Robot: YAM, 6 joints.
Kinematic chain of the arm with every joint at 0, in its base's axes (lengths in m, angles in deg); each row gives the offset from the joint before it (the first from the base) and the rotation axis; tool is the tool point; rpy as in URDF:
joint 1: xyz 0 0 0.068 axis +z
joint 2: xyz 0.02 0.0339 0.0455 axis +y
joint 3: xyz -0.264 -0.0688 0 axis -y
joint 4: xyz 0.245 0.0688 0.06 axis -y
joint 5: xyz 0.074 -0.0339 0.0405 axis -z
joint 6: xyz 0.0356 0 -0.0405 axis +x
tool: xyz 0 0 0 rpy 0 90 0
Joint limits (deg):
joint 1: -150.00..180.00
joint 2: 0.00..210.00
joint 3: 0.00..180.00
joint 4: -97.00..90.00
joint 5: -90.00..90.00
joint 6: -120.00..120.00
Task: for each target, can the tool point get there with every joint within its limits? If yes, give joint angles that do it. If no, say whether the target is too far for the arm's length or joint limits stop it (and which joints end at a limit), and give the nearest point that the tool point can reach.
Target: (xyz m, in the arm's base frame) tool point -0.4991 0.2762 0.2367
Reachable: yes | joints 148.95 147.30 116.36 63.32 -35.69 -41.21
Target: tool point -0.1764 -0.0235 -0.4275
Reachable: no: joint limits stop it (at a limit: joint 1, joint 2) | nearest point -0.1859 -0.0091 -0.3737 | short by 0.057 m
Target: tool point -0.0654 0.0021 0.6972
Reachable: yes | joints -29.94 66.36 135.12 24.18 59.94 68.40
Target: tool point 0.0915 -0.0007 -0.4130
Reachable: no: joint limits stop it (at a limit: joint 2) | nearest point 0.1147 -0.0009 -0.3547 | short by 0.063 m
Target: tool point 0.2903 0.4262 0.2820
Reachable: yes | joints 56.29 126.81 93.10 57.00 7.96 92.45
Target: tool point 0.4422 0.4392 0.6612
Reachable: no: too far | nearest point 0.3429 0.3406 0.5342 | short by 0.189 m
